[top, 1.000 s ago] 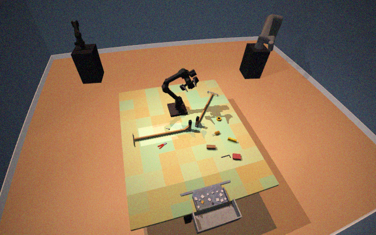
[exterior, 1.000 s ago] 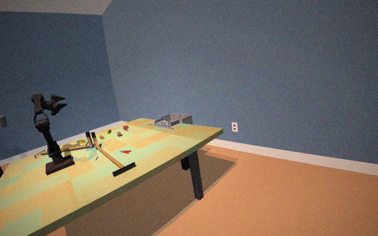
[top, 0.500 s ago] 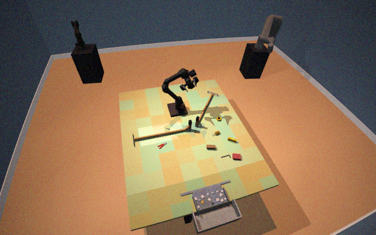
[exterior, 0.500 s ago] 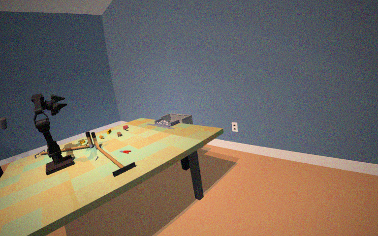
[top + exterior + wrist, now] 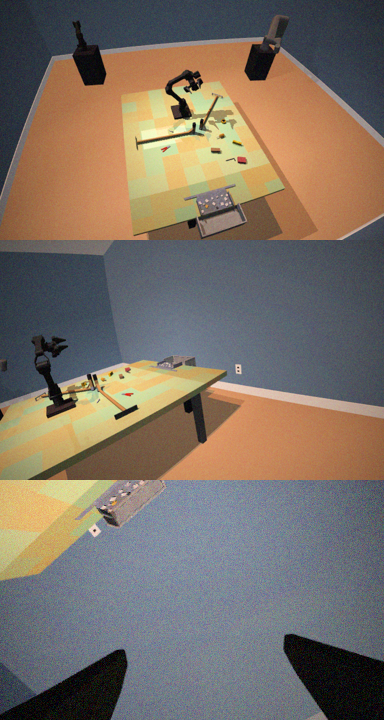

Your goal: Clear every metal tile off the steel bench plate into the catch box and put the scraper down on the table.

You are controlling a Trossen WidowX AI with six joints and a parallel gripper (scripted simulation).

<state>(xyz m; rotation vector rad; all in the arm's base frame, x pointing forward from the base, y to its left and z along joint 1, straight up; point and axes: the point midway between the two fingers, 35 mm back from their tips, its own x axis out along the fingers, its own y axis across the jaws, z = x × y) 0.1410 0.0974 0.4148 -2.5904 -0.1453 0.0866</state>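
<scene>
The long scraper is 370 mm below my gripper tip, 290 mm to the right of it and 170 mm ahead of it. From my gripper tip the other things lie so: yellow ring: 430 mm below, 340 mm to the left, 30 mm ahead; then orange screwdriver: 420 mm below, 260 mm to the left, 220 mm ahead; then brown block: 420 mm below, 380 mm ahead, 160 mm to the left.
</scene>
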